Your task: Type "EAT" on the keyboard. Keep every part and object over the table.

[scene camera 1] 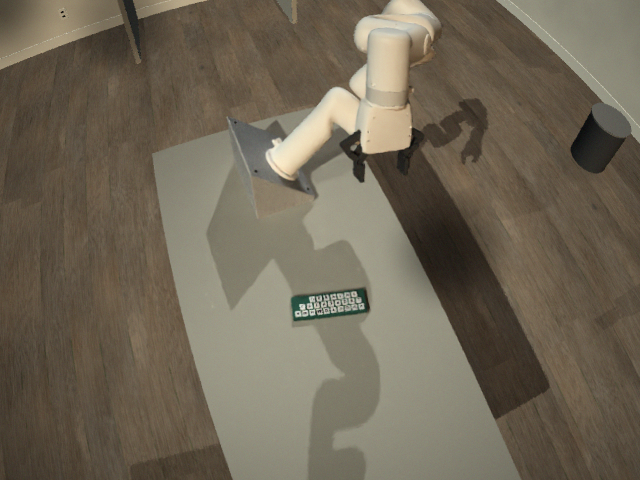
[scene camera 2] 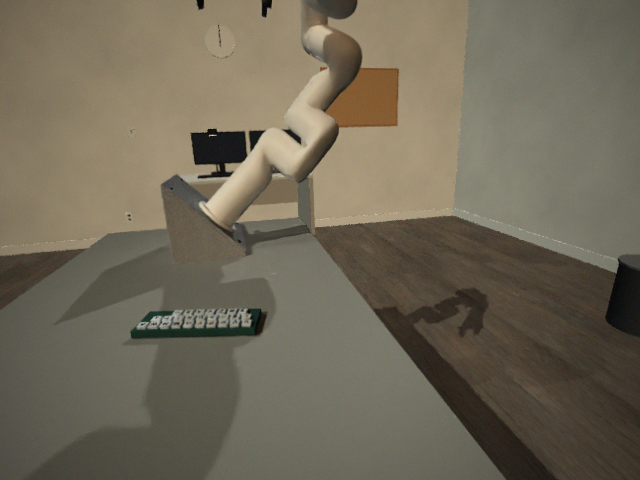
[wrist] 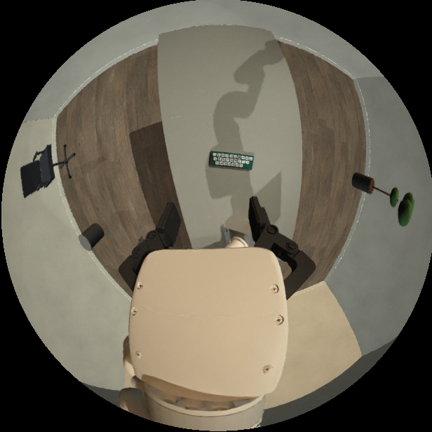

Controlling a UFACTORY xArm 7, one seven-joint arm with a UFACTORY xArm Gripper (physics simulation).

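Where they show: gripper, fingertip midpoint: (scene camera 1: 381, 175) (scene camera 2: 232, 6); arm's base, origin of the base link: (scene camera 1: 281, 165) (scene camera 2: 216, 217).
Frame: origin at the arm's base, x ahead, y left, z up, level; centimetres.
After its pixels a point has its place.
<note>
A green keyboard (scene camera 1: 330, 304) {x 44.4, y -6.4, z -7.4 cm} (scene camera 2: 198, 324) {x 46.6, y -6.7, z -7.4 cm} (wrist: 231, 160) with several rows of white keys lies flat on the grey table (scene camera 1: 289, 392) {x 61.6, y -27.3, z -9.1 cm} (scene camera 2: 320, 392) {x 66.4, y 7.1, z -9.1 cm} (wrist: 200, 75). The letters on the keys are too small to read surely. My gripper (scene camera 1: 382, 175) {x 42.5, y 4.0, z 39.6 cm} (scene camera 2: 233, 7) {x 42.5, y 4.0, z 39.6 cm} (wrist: 211, 208) is open and empty, high above the table and well apart from the keyboard. In the second scene view, the two fingertips show at the top edge and the rest of the gripper is out of frame. In the wrist view the keyboard appears beyond the fingertips.
The arm's wedge-shaped base mount (scene camera 1: 281, 201) {x 9.7, y -4.6, z -4.3 cm} (scene camera 2: 201, 240) {x 9.7, y -4.9, z -3.5 cm} stands at the table's far end, behind the keyboard. The arm's shadow falls over the table. A dark cylindrical bin (scene camera 1: 598, 139) (scene camera 2: 628, 299) (wrist: 92, 237) stands on the floor off the table's side.
</note>
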